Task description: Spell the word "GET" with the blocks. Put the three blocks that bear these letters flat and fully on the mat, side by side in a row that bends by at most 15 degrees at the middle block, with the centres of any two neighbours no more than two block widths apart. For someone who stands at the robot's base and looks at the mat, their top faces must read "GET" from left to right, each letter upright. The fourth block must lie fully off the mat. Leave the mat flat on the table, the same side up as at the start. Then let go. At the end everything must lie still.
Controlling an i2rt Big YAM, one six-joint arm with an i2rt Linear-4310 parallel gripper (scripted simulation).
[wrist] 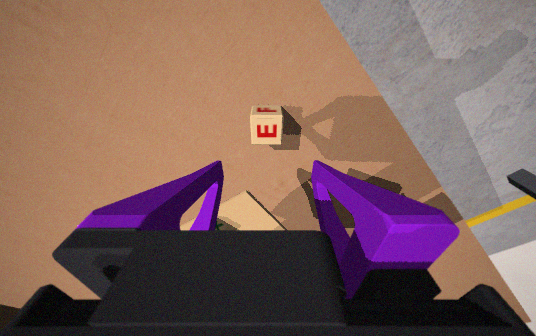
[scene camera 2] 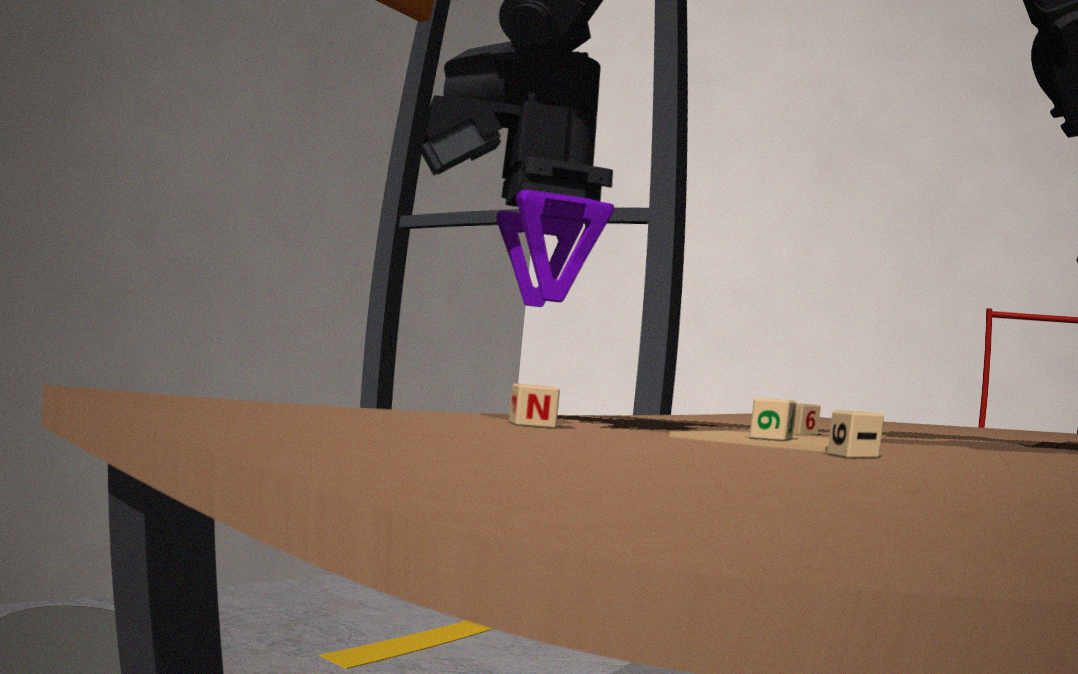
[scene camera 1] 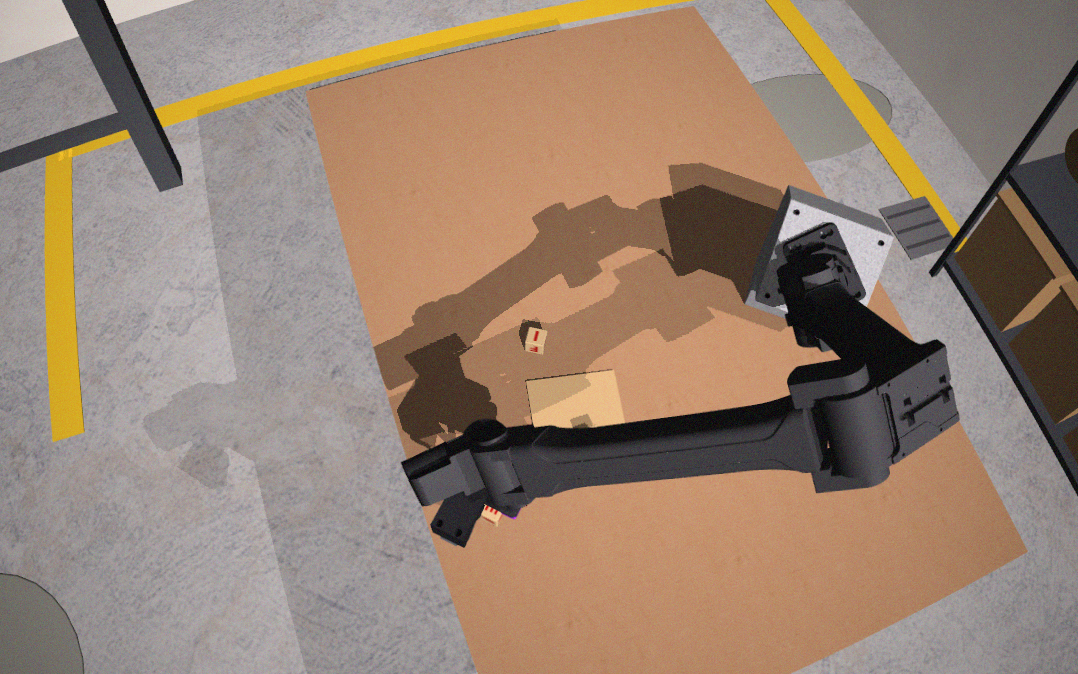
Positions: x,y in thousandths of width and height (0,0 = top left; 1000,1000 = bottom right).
Note:
I see my gripper (scene camera 2: 503,452), an E block (scene camera 2: 493,602) and a G block (scene camera 2: 717,622).
The E block also shows in the wrist view (wrist: 497,362). My gripper is seen too in the wrist view (wrist: 499,501).

